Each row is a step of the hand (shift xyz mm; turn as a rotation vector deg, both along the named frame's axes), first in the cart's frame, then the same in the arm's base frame.
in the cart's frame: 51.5 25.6 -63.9 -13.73 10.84 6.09
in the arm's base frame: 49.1 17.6 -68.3 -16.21 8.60 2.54
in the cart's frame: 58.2 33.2 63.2 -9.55 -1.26 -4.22
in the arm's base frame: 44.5 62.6 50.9 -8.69 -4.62 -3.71
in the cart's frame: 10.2 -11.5 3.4 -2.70 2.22 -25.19
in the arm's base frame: 12.2 -7.3 6.7 -1.25 -5.78 -24.73
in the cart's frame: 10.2 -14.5 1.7 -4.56 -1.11 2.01
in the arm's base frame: 13.0 -10.6 6.0 -4.34 -1.52 2.22
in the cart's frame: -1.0 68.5 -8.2 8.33 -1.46 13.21
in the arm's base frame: -15.6 61.1 -28.1 7.44 4.38 13.10
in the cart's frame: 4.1 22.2 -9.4 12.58 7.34 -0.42
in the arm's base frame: -0.2 18.9 -15.5 10.63 9.65 -2.50
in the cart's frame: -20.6 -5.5 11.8 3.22 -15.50 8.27
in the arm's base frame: -19.7 -6.6 12.8 5.96 -11.28 12.50
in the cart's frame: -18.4 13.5 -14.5 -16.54 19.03 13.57
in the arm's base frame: -19.8 4.1 -17.9 -21.32 17.69 7.25
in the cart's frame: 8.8 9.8 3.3 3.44 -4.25 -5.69
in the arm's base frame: 6.1 12.1 0.3 4.71 -4.77 -4.16
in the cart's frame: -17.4 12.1 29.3 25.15 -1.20 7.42
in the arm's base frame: -21.8 15.6 24.3 24.17 6.90 7.58
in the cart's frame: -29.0 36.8 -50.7 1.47 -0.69 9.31
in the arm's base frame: -32.6 12.9 -59.5 0.89 2.37 9.11
